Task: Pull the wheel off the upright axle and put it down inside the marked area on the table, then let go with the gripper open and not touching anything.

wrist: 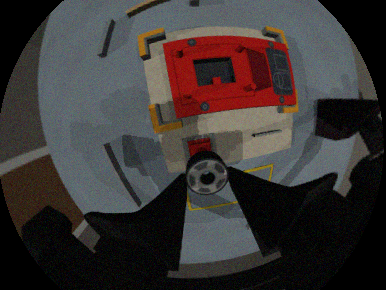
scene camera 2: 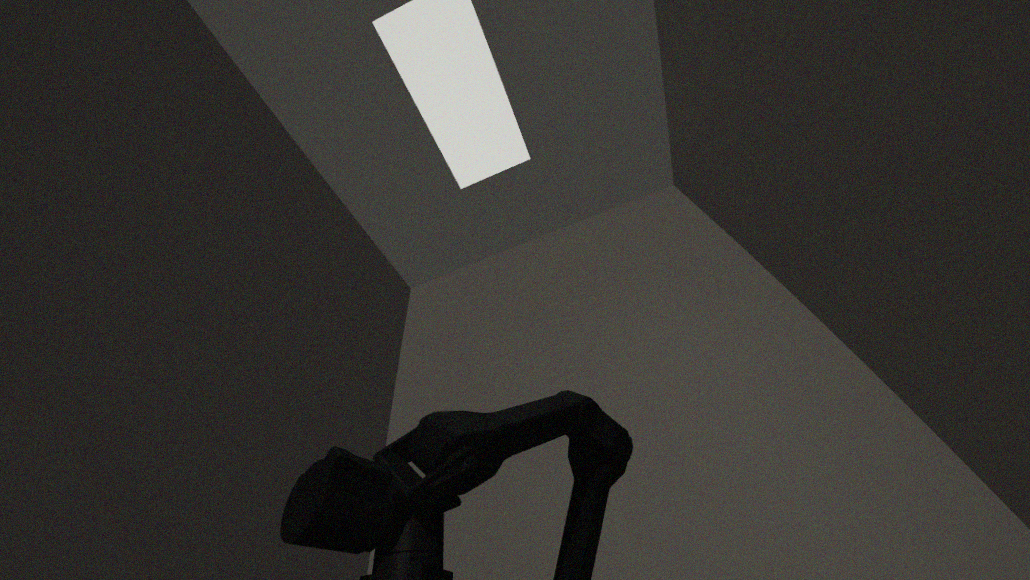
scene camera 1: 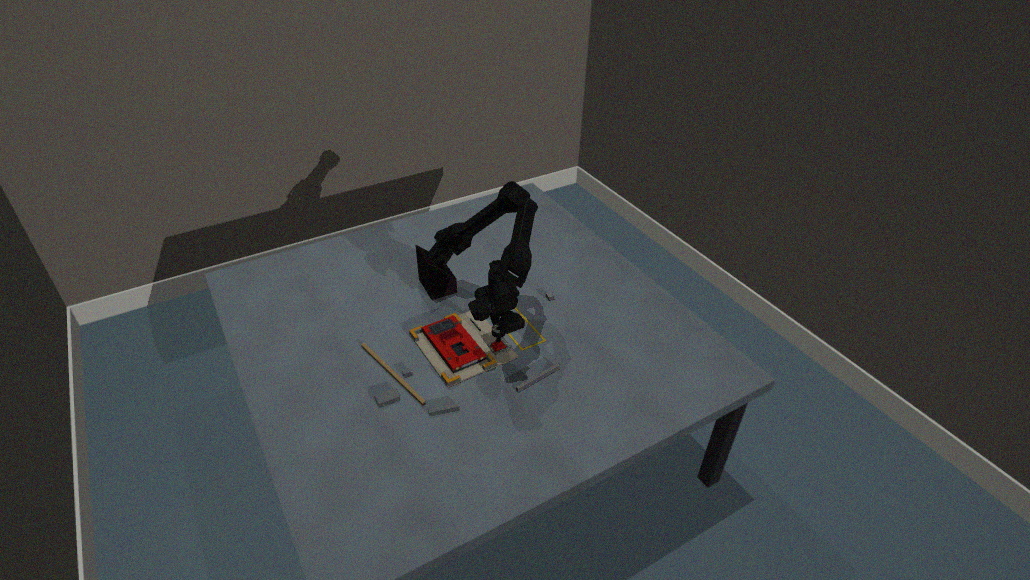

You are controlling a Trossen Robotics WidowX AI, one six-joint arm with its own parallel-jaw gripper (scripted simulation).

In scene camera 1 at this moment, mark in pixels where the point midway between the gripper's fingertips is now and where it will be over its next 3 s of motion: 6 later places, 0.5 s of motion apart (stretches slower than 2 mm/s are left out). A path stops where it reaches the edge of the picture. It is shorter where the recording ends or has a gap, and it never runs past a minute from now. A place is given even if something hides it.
My gripper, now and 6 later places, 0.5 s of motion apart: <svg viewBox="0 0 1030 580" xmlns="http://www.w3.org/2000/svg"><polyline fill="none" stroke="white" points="499,330 498,326 502,318 512,307 518,300 519,312 518,324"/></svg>
